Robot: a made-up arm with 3 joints.
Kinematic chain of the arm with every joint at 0, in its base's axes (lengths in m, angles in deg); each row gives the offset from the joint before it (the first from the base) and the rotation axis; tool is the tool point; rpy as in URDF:
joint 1: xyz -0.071 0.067 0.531 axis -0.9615 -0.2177 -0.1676
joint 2: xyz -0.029 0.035 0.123 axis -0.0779 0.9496 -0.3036
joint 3: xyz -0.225 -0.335 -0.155 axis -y
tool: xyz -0.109 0.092 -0.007 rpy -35.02 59 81.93
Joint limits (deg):
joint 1: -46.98..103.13
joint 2: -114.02..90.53
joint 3: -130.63..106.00
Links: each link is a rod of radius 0.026 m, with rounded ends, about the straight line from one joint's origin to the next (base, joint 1, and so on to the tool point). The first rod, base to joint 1, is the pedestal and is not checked.
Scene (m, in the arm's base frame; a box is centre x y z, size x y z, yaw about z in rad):
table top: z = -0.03
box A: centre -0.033 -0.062 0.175 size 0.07 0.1 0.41 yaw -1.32
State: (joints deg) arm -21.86 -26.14 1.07
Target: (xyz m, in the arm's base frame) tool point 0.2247 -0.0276 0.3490
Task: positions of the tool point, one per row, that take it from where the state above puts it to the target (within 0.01 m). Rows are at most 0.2 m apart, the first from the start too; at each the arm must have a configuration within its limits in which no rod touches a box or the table.
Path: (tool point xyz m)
1: -0.3590 -0.1590 0.4147
2: -0.4108 -0.1417 0.5292
3: -0.4496 -0.0665 0.6185
4: -0.4691 0.0455 0.6603
5: -0.4659 0.1653 0.6468
6: -0.4534 0.0183 0.6427
7: -0.3950 -0.1124 0.5899
8: -0.2958 -0.1977 0.5015
9: -0.1680 -0.2199 0.4045
10: -0.0279 -0.1815 0.3320
11: 0.1077 -0.1053 0.3104
12: 0.2247 -0.0276 0.3490

